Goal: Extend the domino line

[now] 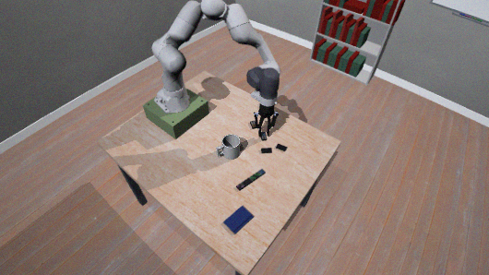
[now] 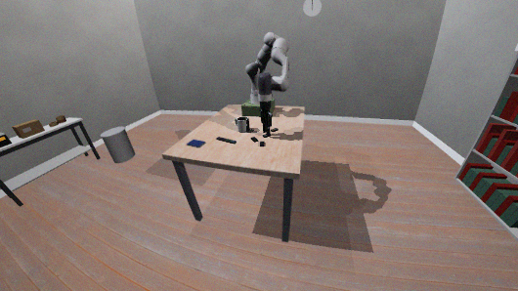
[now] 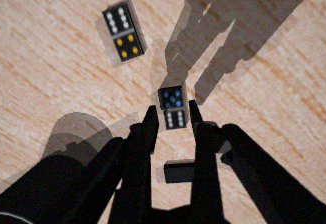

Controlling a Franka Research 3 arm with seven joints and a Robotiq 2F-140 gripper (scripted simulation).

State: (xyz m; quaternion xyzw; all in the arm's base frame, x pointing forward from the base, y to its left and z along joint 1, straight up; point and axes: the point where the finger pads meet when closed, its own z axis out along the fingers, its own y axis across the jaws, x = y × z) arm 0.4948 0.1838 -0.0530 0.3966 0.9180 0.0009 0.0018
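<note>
Now: hand 50 mm above the black domino. Round my hand: blue book 190 mm ahead, 480 mm to the right, 50 mm below; grey mug 80 mm behind, 210 mm to the right, 10 mm below.
</note>
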